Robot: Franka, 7 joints.
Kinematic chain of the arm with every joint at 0, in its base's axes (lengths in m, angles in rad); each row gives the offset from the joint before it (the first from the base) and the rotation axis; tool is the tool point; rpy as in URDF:
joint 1: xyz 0 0 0.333 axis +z
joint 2: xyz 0 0 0 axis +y
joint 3: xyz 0 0 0.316 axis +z
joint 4: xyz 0.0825 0 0 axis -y
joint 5: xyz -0.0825 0 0.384 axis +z
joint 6: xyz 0 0 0 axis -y
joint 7: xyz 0.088 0 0 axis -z
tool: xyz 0 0 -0.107 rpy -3.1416 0 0
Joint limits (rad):
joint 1: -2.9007..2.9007
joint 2: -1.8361..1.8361
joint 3: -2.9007..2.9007
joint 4: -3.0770..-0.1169
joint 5: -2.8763..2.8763
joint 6: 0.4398..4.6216
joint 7: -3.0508..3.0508
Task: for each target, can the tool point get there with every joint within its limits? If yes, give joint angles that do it. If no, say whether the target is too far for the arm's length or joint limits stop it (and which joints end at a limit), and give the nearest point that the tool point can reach.
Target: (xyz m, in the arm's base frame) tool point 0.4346 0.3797 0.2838
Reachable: yes | joints 1.8448 0.6449 -1.1703 -2.1205 0.9728 2.3967 -1.6808
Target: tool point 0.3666 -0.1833 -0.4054
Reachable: no: joint limits stop it (at a limit: joint 2) | nearest point 0.3554 -0.1777 -0.3484 | short by 0.058 m
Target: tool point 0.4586 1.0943 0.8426
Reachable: no: too far | nearest point 0.3047 0.7270 0.6716 | short by 0.433 m
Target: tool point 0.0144 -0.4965 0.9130
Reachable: yes | joints -1.9552 0.6651 2.3019 -0.4116 1.3822 3.8177 -1.9780
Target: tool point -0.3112 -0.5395 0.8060
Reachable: yes | joints -1.5633 0.5863 -1.3191 -0.6821 1.0751 1.4707 -1.2691
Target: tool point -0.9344 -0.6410 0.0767
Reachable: no: too far | nearest point -0.6900 -0.4733 0.1437 | short by 0.304 m
